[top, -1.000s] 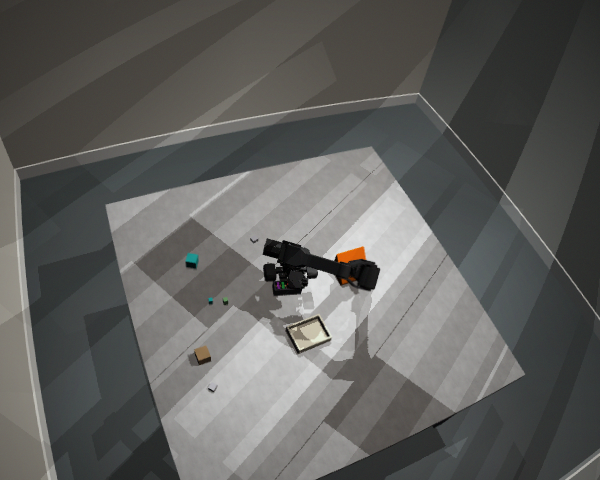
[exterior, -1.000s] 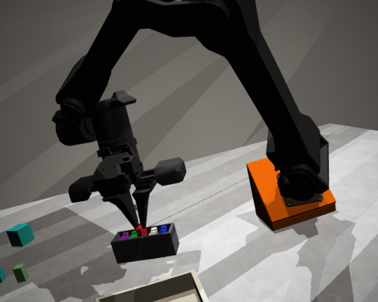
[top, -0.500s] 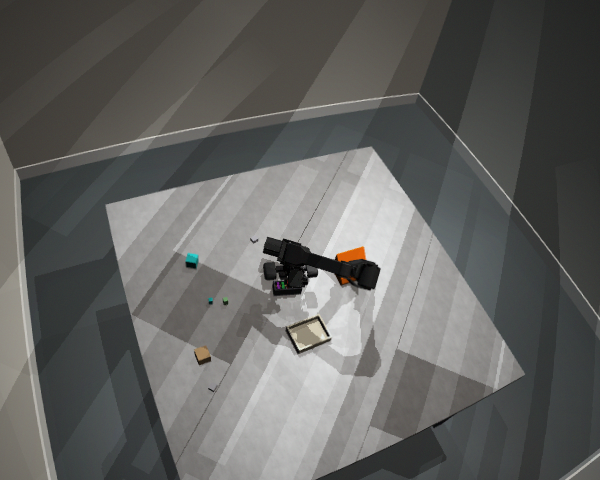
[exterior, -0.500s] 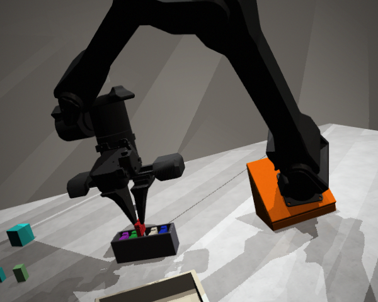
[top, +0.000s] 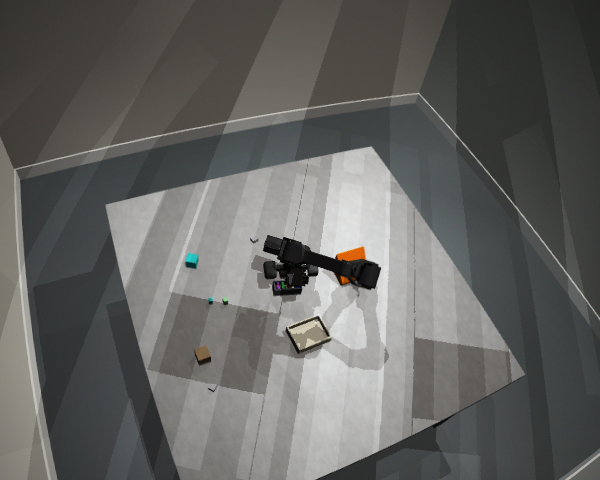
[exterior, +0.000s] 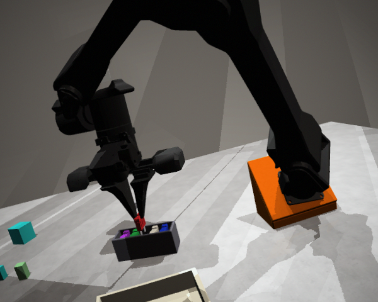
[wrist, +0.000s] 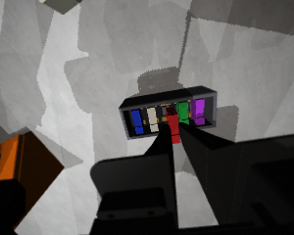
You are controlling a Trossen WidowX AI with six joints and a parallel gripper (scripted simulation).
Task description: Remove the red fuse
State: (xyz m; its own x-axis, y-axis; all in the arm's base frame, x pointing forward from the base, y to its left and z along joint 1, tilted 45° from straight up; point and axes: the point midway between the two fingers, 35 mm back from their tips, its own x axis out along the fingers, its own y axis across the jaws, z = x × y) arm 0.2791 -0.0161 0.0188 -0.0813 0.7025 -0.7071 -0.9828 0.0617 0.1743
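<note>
Right now the cream tray is 20 cm to the left of my gripper tip, 6 cm below it and 2 cm behind it. Round my gripper tip: red fuse: 1 cm below; cyan cube: 32 cm ahead, 20 cm to the right, 4 cm below; brown box: 36 cm ahead, 19 cm to the left, 4 cm below.
</note>
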